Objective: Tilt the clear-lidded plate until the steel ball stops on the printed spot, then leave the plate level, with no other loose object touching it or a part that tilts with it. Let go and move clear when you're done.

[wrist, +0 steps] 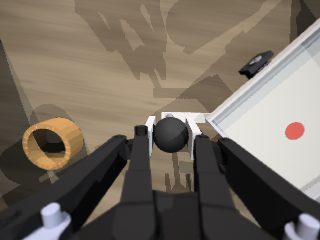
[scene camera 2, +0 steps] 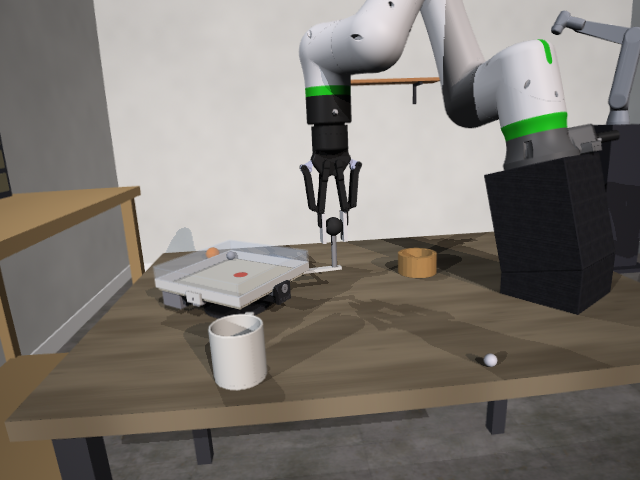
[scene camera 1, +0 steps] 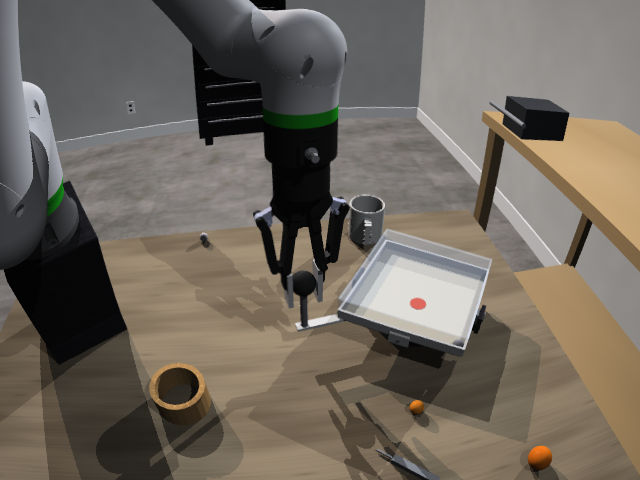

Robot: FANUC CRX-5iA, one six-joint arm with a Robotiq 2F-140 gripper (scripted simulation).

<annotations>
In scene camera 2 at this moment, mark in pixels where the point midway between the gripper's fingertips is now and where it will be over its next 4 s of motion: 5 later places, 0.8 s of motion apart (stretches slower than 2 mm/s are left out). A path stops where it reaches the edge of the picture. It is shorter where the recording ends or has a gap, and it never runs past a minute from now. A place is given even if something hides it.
My gripper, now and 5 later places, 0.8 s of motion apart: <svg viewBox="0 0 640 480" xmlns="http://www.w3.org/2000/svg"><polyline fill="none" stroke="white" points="333,241 333,241 333,241 333,241 333,238 332,224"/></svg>
</annotations>
